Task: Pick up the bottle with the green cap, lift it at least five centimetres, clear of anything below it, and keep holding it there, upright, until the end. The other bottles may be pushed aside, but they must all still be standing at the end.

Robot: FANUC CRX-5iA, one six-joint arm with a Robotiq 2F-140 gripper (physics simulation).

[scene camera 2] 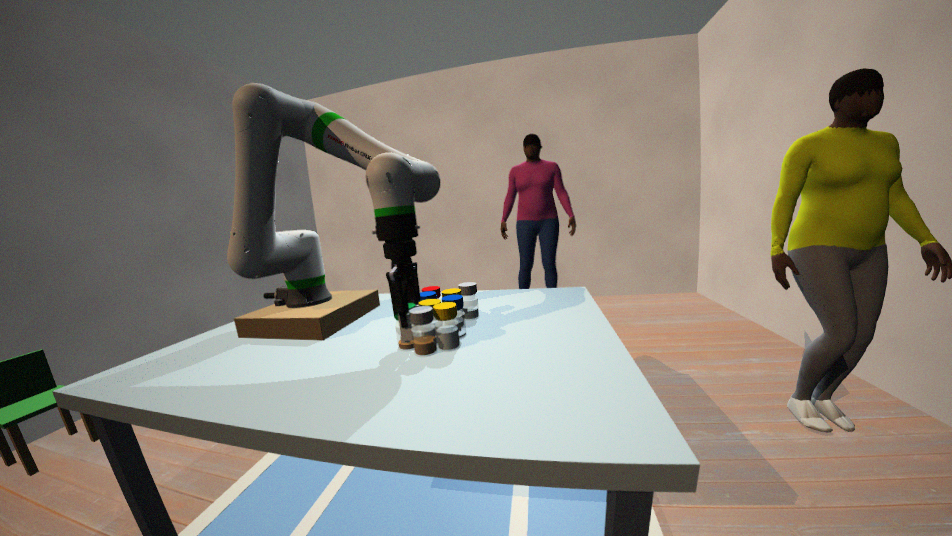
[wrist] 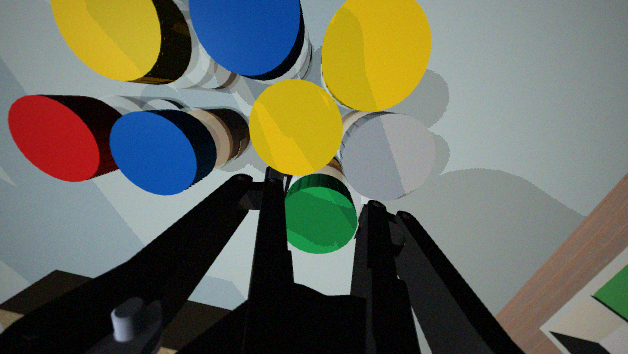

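Seen in the pictures: gripper, fingertip midpoint: [scene camera 2: 412, 334] [wrist: 322, 171]; arm's base at its link origin: [scene camera 2: 309, 301].
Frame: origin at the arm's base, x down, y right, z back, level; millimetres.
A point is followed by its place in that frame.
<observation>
The bottle with the green cap [wrist: 321, 217] @(x -42, y 185, z -469 mm) [scene camera 2: 411, 306] @(x -42, y 187, z -485 mm) is between the fingers of my gripper [wrist: 322, 171] @(x 32, y 183, z -476 mm), which is shut on it. In the scene view my gripper reaches down at the left edge of the bottle group and hides most of this bottle; its brown bottom [scene camera 2: 405, 344] @(x 45, y 212, z -469 mm) shows at table height. The bottle is upright. A grey-capped bottle [wrist: 390, 156] @(x -42, y 210, z -522 mm) [scene camera 2: 421, 315] @(x -36, y 235, z -531 mm) and a yellow-capped bottle [wrist: 296, 127] @(x -42, y 152, z -521 mm) [scene camera 2: 429, 302] @(x -42, y 157, z -520 mm) stand very close beside it. Another yellow-capped bottle [wrist: 376, 54] @(x -42, y 181, z -568 mm) [scene camera 2: 445, 310] @(x -38, y 206, z -578 mm) stands behind the grey-capped one in the wrist view.
Blue-capped bottles [wrist: 153, 152] @(x -42, y 72, z -479 mm) [wrist: 245, 35] @(x -42, y 116, z -557 mm) [scene camera 2: 453, 301] @(x -38, y 139, z -576 mm), a red-capped bottle [wrist: 54, 138] @(x -42, y 11, z -469 mm) [scene camera 2: 431, 290] @(x -40, y 31, z -476 mm), a further yellow-capped bottle [wrist: 110, 37] @(x -42, y 49, z -535 mm) [scene camera 2: 451, 292] @(x -42, y 64, z -548 mm) and a pale-capped bottle [scene camera 2: 467, 288] @(x -35, y -2, z -575 mm) stand on the table [scene camera 2: 532, 412] @(x 63, y 406, z -776 mm). The robot's base is on a wooden block [scene camera 2: 279, 328] @(x 29, y 174, z -39 mm). Two people stand beyond the table.
</observation>
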